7 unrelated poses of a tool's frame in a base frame.
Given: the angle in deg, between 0 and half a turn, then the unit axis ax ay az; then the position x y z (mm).
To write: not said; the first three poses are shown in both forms.
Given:
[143.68 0.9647 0.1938 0.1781 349 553 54]
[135.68 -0.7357 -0.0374 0.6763 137 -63 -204]
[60.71 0.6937 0.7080 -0.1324 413 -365 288]
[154.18 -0.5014 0.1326 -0.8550 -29 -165 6]
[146.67 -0.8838 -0.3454 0.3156 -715 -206 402]
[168.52 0.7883 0.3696 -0.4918 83 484 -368]
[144.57 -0.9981 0.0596 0.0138 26 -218 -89]
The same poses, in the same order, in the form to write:
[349 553 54 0.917 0.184 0.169 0.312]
[137 -63 -204 -0.681 -0.035 0.626 0.377]
[413 -365 288 0.351 0.358 -0.067 0.863]
[-29 -165 6 -0.489 0.129 -0.833 0.223]
[-715 -206 402 -0.847 -0.331 0.302 0.287]
[83 484 -368 0.784 0.368 -0.489 0.100]
[26 -218 -89 -0.951 0.057 0.013 0.304]

